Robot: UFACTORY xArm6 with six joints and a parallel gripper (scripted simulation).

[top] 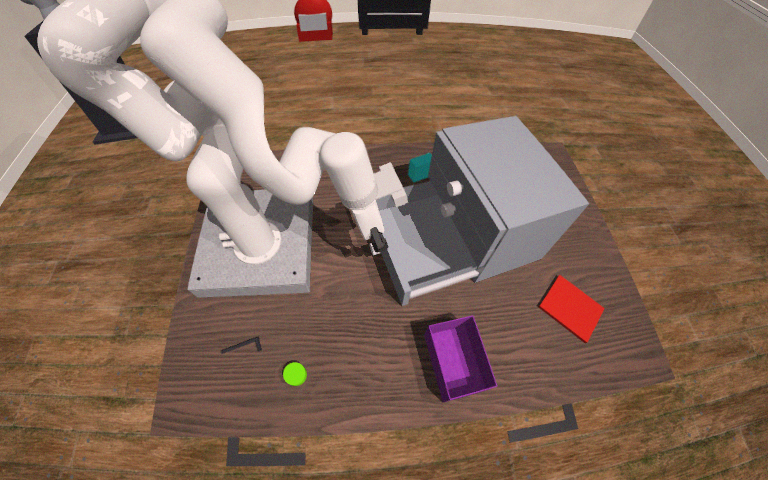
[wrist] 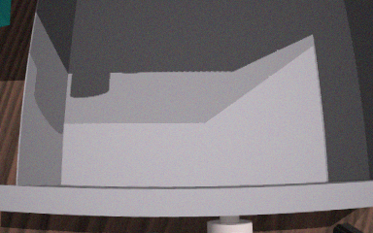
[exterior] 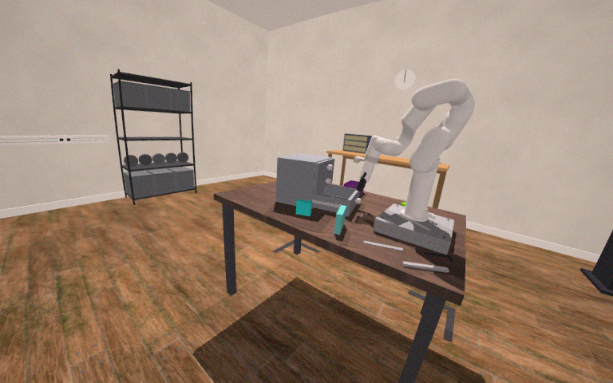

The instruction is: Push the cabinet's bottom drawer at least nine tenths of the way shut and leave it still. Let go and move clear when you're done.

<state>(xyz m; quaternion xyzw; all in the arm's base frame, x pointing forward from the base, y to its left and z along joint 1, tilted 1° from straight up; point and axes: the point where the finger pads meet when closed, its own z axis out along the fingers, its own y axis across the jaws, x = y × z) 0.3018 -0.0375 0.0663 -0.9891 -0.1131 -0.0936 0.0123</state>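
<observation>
Now: hand 13 cm short of the bottom drawer, 10 cm above it and 3 cm to the right of it. The rest, counted from my hand: purple bin 29 cm to the right, 16 cm ahead, 11 cm below; then teal cube 28 cm to the left, 17 cm ahead, 9 cm below; then red flat block 50 cm ahead, 20 cm to the right, 12 cm below.
</observation>
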